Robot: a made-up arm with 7 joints. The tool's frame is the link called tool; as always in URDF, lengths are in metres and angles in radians. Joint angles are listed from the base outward. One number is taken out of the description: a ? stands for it. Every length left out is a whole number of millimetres.
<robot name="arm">
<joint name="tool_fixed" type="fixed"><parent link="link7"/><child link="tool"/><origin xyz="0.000 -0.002 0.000" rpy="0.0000 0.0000 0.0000"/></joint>
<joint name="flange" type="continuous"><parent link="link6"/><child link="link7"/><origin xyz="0.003 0.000 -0.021" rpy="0.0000 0.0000 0.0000"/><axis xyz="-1 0 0"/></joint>
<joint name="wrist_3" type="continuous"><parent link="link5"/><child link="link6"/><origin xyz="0.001 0.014 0.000" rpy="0.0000 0.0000 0.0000"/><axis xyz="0 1 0"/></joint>
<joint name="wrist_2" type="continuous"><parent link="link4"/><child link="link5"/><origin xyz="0.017 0.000 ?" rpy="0.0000 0.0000 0.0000"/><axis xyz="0 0 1"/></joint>
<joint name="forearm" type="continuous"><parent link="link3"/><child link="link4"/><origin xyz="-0.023 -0.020 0.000" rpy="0.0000 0.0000 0.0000"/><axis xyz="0 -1 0"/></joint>
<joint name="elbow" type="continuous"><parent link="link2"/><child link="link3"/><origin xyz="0.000 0.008 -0.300" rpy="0.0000 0.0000 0.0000"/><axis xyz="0 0 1"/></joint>
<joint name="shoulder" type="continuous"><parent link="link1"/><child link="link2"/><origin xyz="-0.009 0.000 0.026" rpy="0.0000 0.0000 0.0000"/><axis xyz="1 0 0"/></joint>
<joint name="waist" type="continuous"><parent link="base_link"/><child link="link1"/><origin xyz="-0.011 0.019 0.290" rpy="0.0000 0.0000 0.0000"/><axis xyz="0 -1 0"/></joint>
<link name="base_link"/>
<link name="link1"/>
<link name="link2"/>
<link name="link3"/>
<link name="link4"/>
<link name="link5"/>
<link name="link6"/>
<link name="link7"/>
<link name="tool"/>
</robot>
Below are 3 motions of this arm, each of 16 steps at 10 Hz.
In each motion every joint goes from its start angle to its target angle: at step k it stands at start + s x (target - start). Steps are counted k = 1, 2, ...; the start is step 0. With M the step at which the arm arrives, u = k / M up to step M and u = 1 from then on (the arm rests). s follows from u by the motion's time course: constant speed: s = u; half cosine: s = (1 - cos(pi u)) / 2; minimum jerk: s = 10 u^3 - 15 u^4 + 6 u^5.
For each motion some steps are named. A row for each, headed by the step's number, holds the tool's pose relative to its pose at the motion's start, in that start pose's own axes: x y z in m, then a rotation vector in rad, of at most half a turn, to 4 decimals.
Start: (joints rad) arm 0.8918 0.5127 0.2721 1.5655 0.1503 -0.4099 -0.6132
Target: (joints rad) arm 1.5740 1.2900 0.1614 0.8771 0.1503 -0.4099 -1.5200
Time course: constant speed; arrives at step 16
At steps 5, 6, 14, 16:
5: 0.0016 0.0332 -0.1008 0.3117 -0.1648 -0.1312
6: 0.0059 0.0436 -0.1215 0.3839 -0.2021 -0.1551
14: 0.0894 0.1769 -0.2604 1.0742 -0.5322 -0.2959
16: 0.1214 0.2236 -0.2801 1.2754 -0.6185 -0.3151

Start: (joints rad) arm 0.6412 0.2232 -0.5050 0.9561 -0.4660 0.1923 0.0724
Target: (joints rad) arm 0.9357 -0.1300 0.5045 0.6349 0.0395 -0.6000 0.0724
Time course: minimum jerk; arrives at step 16
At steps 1, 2, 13, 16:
1: 0.0001 0.0005 -0.0002 0.0011 -0.0014 0.0030
2: 0.0006 0.0034 -0.0015 0.0079 -0.0102 0.0215
13: 0.0083 0.0929 -0.0451 0.7237 -0.6223 1.2470
16: 0.0099 0.0911 -0.0469 0.7746 -0.6422 1.3080

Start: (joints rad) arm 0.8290 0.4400 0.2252 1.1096 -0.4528 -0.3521 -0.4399
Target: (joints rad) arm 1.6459 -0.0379 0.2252 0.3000 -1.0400 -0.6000 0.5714
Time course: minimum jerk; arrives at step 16
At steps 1, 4, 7, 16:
1: 0.0000 -0.0005 -0.0002 -0.0023 0.0000 0.0003
4: 0.0042 -0.0230 -0.0099 -0.1098 -0.0026 0.0182
7: 0.0370 -0.0902 -0.0398 -0.4463 -0.0546 0.0783
16: 0.2175 -0.2172 -0.0964 -1.3144 -0.4525 0.0693

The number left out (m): -0.292
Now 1 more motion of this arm.
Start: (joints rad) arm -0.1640 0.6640 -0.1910 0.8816 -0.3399 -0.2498 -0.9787
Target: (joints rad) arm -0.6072 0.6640 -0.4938 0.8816 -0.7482 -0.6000 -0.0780
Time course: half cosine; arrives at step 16
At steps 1, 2, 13, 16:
1: -0.0006 -0.0004 0.0022 -0.0157 -0.0055 -0.0015
2: -0.0024 -0.0015 0.0087 -0.0624 -0.0215 -0.0060
13: -0.0517 0.0235 0.2239 -1.5805 -0.4503 -0.1520
16: -0.0553 0.0322 0.2444 -1.7302 -0.4911 -0.1647

